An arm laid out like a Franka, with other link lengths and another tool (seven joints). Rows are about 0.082 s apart.
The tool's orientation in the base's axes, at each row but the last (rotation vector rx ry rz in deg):
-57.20 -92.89 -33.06
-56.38 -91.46 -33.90
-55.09 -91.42 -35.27
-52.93 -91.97 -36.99
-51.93 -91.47 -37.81
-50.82 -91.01 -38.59
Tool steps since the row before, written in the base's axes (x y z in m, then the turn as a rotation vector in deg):
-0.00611 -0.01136 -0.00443 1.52 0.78 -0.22
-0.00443 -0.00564 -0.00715 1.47 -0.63 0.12
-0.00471 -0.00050 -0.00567 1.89 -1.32 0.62
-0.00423 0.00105 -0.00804 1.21 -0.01 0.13
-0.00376 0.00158 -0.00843 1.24 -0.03 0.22
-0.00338 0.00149 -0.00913 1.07 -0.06 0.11
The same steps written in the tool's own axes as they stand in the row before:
-0.00741 -0.01057 -0.00441 -0.05 1.72 -0.14
-0.00829 -0.00582 -0.00026 -0.12 0.89 -1.33
-0.00536 -0.00365 0.00353 0.16 0.82 -2.23
-0.00725 -0.00246 0.00500 0.03 1.00 -0.69
-0.00761 -0.00184 0.00513 0.12 1.01 -0.75
-0.00841 -0.00163 0.00486 0.01 0.85 -0.66

